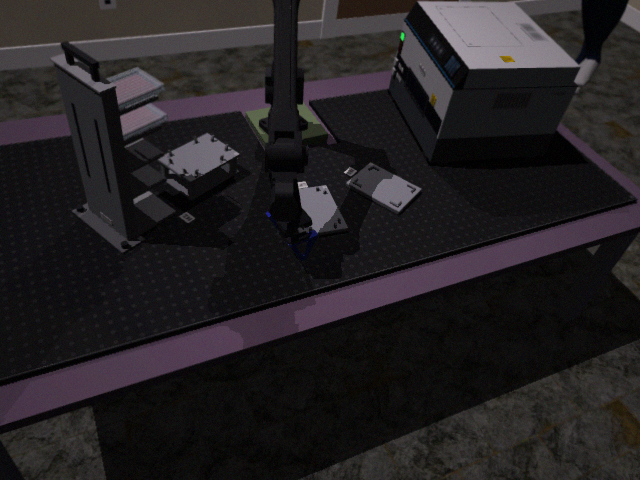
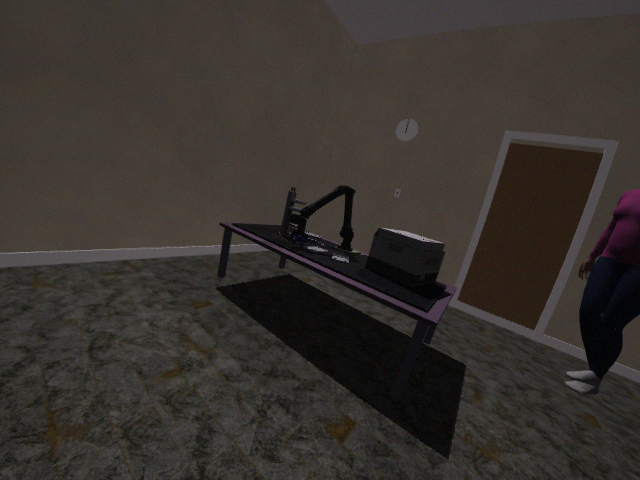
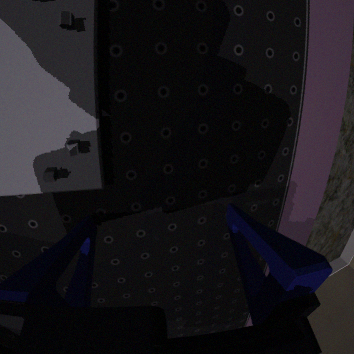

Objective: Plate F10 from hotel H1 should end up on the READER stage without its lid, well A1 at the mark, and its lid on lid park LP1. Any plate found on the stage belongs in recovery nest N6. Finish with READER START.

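Frame: origin at the arm's base, x ahead, y left, z up, level; metres.
Where they show: gripper, fingertip midpoint: point(image 1: 295, 248) point(image 2: 297, 245) point(image 3: 159, 216); arm's base, origin of the base link: point(image 2: 345, 249).
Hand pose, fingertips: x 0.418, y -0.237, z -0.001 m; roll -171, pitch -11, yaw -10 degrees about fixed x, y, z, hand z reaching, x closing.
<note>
Each offset is from my fingertips to the top centre of the thing. "spot": to the spot under its first point.
The hotel tower point(image 1: 87, 139) point(image 2: 285, 212) stands at the left. An upper plate @[dz +0.314, dx -0.298, dy -0.239 m] point(image 1: 138, 86) and a lower plate @[dz +0.243, dx -0.298, dy -0.239 m] point(image 1: 142, 119) sit on its upper levels; three lower shelves show bare. Their labels and lids cannot be made out. A raised pegged platform @[dz +0.066, dx -0.344, dy -0.065 m] point(image 1: 199, 155) stands beside it, with no plate on it. A flat pegged pad @[spot: dz -0.001, dx -0.088, dy +0.137 m] point(image 1: 321, 206) point(image 3: 30, 110) and a pad with corner brackets @[spot: dz +0.002, dx -0.066, dy +0.328 m] point(image 1: 385, 187) lie in the middle, both bare. Which is stage or lid park is unreadable. My gripper point(image 1: 291, 235) point(image 2: 297, 239) point(image 3: 159, 216) is open and empty, above the mat near the pegged pad's front-left side.
The large white and dark instrument @[dz +0.288, dx -0.200, dy +0.751 m] point(image 1: 506, 103) point(image 2: 405, 253) stands at the right, with a green light on its front. My arm's green base point(image 1: 315, 134) is at the back. The table's purple front edge point(image 1: 413, 273) point(image 3: 320, 125) runs near the gripper. A person point(image 2: 615, 258) stands beyond the table.
</note>
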